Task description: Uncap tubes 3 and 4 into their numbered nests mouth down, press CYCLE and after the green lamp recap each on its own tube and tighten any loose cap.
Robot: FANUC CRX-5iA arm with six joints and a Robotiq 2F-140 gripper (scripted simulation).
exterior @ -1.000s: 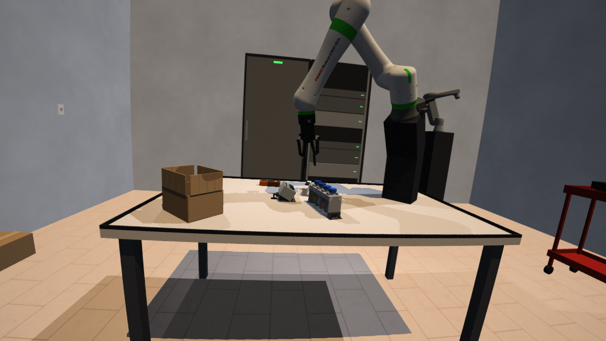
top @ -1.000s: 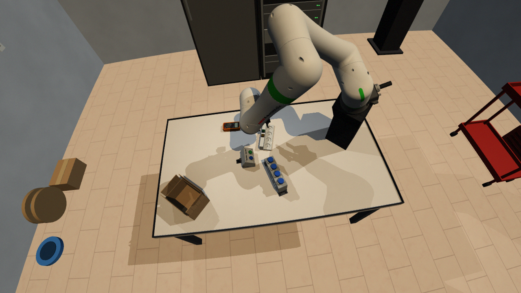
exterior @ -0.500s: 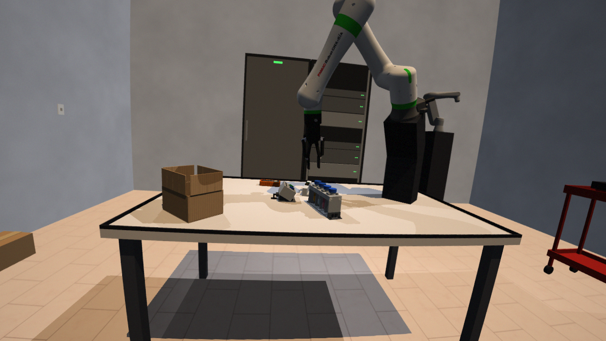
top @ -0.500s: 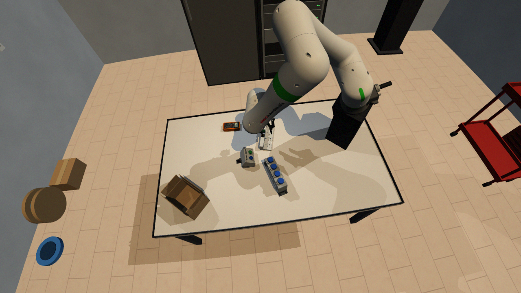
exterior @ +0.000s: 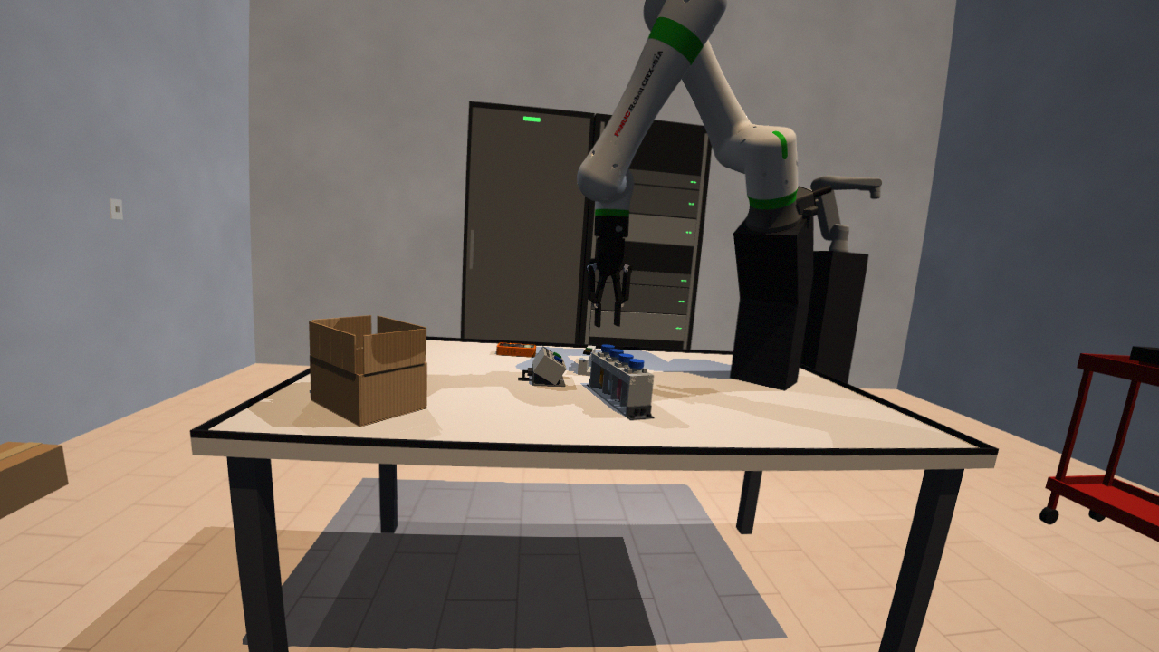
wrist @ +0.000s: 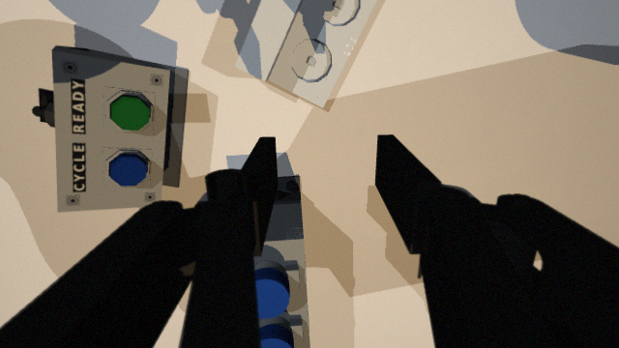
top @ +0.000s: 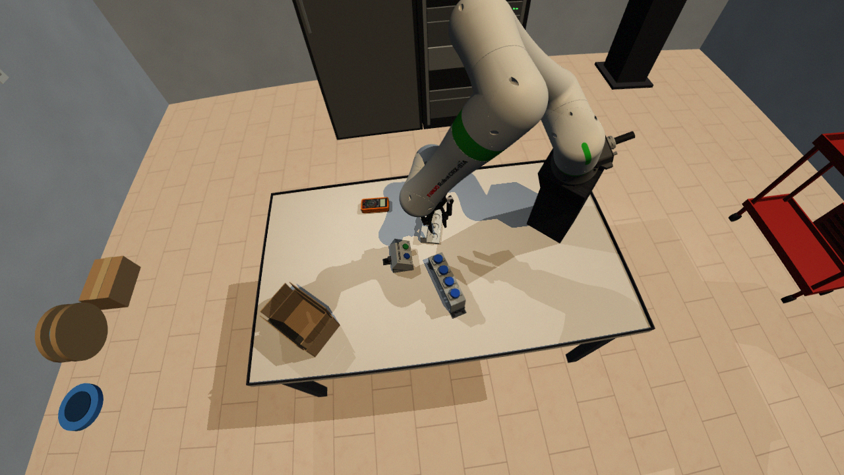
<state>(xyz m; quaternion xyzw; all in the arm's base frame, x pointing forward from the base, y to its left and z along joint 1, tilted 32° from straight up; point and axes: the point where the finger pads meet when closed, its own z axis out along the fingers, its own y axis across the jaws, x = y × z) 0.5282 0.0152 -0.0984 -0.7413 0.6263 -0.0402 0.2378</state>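
Now: hand 170 mm to the right of the blue cap and 70 mm above it. The rest, counted from my hand: blue cycle key 130 mm ahead, 60 mm to the left, 120 mm below; key housing 150 mm ahead, 40 mm to the left, 130 mm below; green ready key 140 mm ahead, 20 mm to the left, 120 mm below.
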